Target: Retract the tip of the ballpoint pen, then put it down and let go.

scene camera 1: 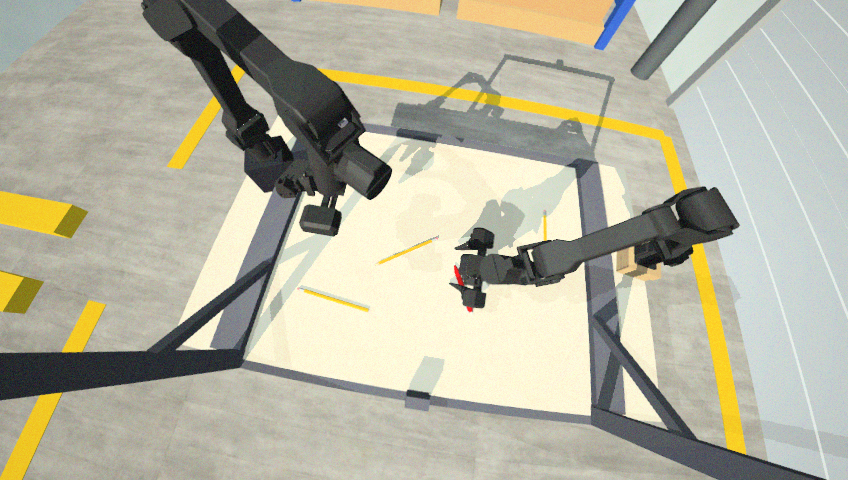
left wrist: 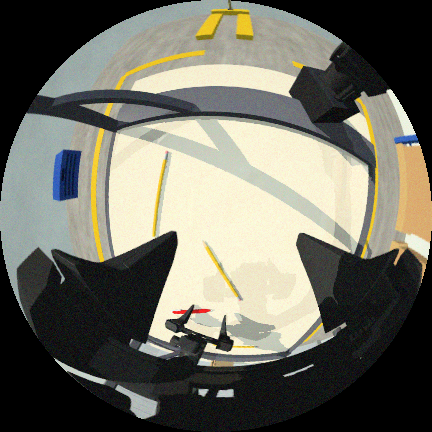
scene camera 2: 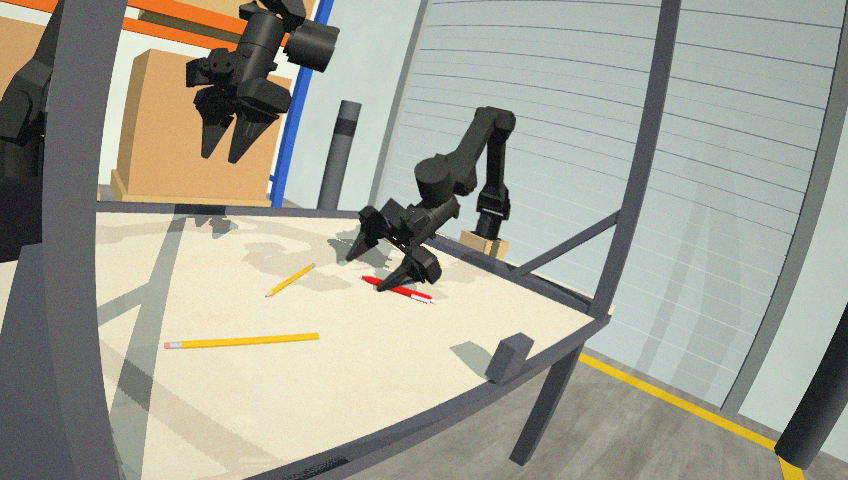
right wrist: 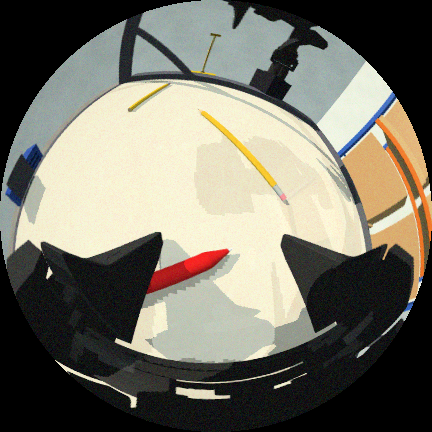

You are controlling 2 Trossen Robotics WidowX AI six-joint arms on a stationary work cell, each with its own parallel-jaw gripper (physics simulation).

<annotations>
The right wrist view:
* my right gripper
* red ballpoint pen
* dark frame
</annotations>
